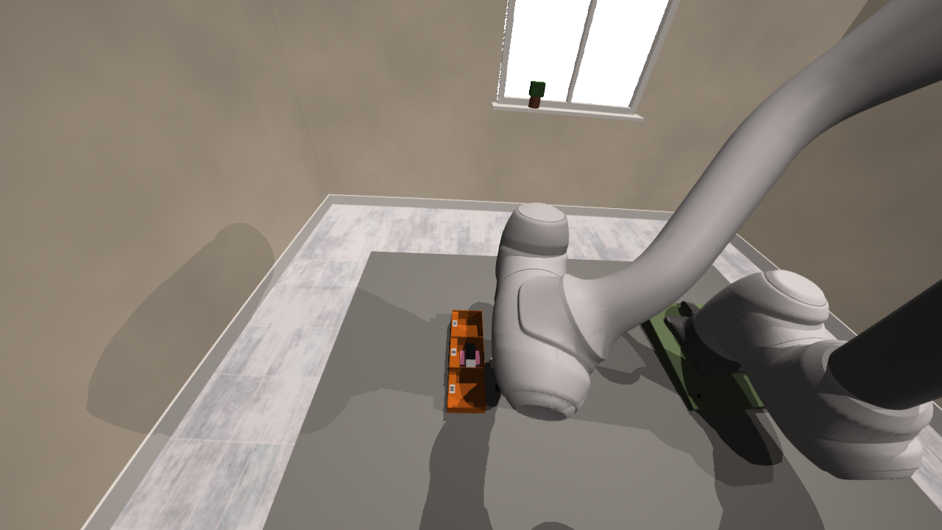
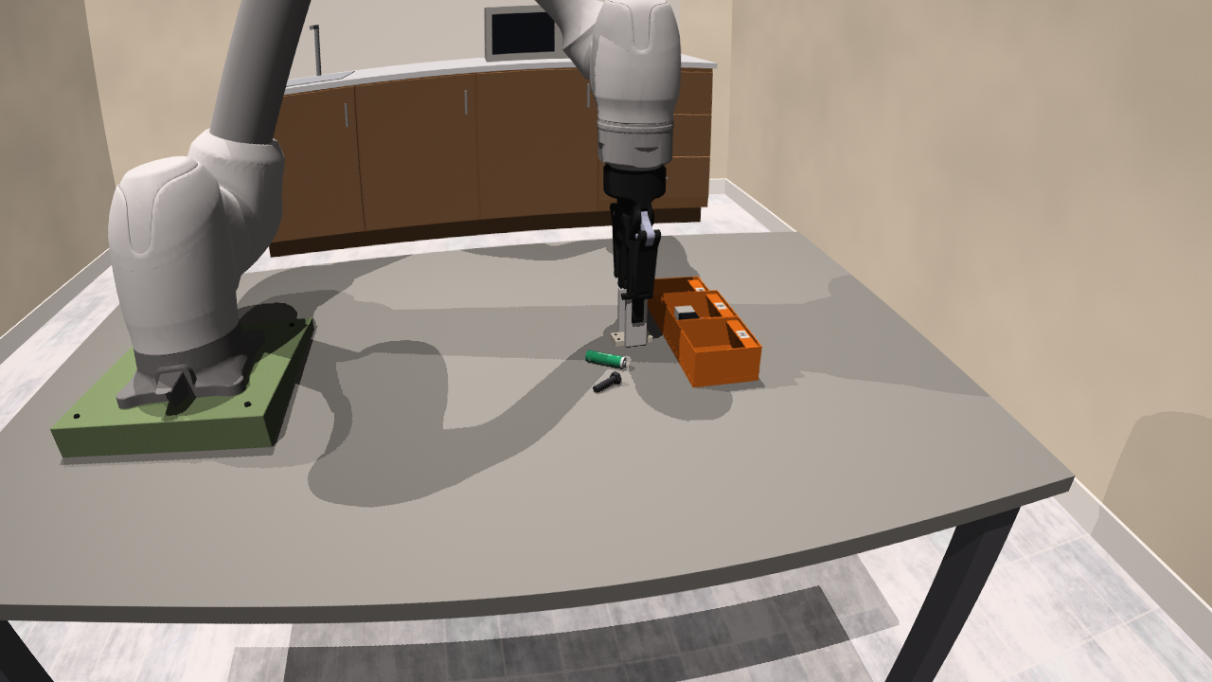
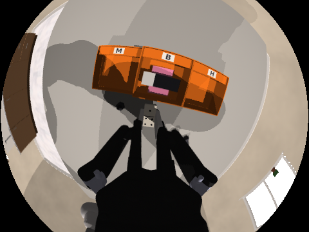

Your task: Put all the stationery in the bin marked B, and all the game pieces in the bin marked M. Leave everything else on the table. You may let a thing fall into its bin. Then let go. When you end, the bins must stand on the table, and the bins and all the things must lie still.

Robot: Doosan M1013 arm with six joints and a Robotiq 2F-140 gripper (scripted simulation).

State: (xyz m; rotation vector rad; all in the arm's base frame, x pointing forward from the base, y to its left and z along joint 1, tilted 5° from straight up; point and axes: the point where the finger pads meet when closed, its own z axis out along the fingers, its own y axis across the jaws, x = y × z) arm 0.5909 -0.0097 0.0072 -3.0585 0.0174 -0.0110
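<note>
The small black nut lies 20 mm ahead of my hand, 60 mm to the left of it and 30 mm below it. Round my hand: green battery (50 mm behind, 50 mm to the right, 30 mm below); then black-and-white eraser (80 mm ahead, 10 mm to the right, 10 mm below); then cream domino (30 mm below).
</note>
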